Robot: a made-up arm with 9 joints.
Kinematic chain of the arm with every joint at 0, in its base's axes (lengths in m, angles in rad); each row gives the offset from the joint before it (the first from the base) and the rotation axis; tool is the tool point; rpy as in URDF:
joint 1: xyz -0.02 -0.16 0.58 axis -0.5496 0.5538 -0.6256
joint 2: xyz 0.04 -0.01 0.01 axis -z
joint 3: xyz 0.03 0 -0.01 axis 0.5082 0.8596 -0.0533
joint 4: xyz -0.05 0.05 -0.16 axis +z
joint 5: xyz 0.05 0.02 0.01 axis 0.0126 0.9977 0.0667
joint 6: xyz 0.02 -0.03 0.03 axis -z
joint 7: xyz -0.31 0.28 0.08 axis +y
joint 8: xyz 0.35 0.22 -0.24 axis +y
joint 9: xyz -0.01 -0.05 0 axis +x
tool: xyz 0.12 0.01 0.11 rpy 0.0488 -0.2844 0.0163
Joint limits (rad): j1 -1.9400..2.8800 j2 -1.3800..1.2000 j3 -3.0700..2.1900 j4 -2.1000..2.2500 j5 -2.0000..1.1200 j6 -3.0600..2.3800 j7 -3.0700..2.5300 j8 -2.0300..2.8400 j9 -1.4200..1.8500
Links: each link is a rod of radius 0.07 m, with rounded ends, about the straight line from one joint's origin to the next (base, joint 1, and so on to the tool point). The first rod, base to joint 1, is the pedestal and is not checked.
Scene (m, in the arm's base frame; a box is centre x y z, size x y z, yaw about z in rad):
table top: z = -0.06
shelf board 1: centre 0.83 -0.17 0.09 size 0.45 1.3 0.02 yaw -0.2
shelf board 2: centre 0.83 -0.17 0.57 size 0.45 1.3 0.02 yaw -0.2
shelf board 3: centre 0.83 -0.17 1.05 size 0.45 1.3 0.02 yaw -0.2
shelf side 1: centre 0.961 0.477 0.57 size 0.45 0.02 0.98 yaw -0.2
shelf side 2: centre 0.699 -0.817 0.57 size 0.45 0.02 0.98 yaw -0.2
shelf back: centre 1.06 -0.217 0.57 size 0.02 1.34 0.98 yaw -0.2
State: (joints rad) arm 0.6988 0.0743 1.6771 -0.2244 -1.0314 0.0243 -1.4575 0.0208 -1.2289
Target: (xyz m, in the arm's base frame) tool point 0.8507 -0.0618 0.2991
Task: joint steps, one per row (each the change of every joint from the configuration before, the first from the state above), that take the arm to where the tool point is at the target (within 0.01 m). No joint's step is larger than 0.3 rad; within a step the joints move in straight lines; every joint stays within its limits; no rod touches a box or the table.
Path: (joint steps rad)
1: -0.0836 -0.0778 -0.1956 0.0496 -0.1059 0.1773 0.2868 -0.0238 0.1717
2: -0.0836 -0.0778 -0.1956 0.0497 -0.1059 0.1774 0.2869 -0.0238 0.1716
3: -0.0836 -0.0778 -0.1955 0.0496 -0.1059 0.1773 0.2868 -0.0237 0.1717
4: 0.0734 -0.1093 0.1366 -0.2593 0.0310 -0.0612 -0.0180 -0.0239 0.0063
5: 0.0733 -0.1092 0.1367 -0.2592 0.0310 -0.0611 -0.0180 -0.0239 0.0062
6: 0.0734 -0.1092 0.1366 -0.2593 0.0309 -0.0612 -0.0180 -0.0239 0.0063
7: 0.0946 0.1114 0.0488 0.0259 0.0105 -0.0513 -0.2619 0.0280 -0.1094
8: 0.0947 0.1114 0.0487 0.0259 0.0105 -0.0514 -0.2619 0.0279 -0.1094
9: 0.0946 0.1114 0.0487 0.0259 0.0104 -0.0514 -0.2620 0.0279 -0.1094
10: 0.0947 0.1114 0.0488 0.0259 0.0105 -0.0514 -0.2619 0.0280 -0.1094
11: 0.0946 0.1115 0.0487 0.0259 0.0105 -0.0514 -0.2620 0.0279 -0.1094

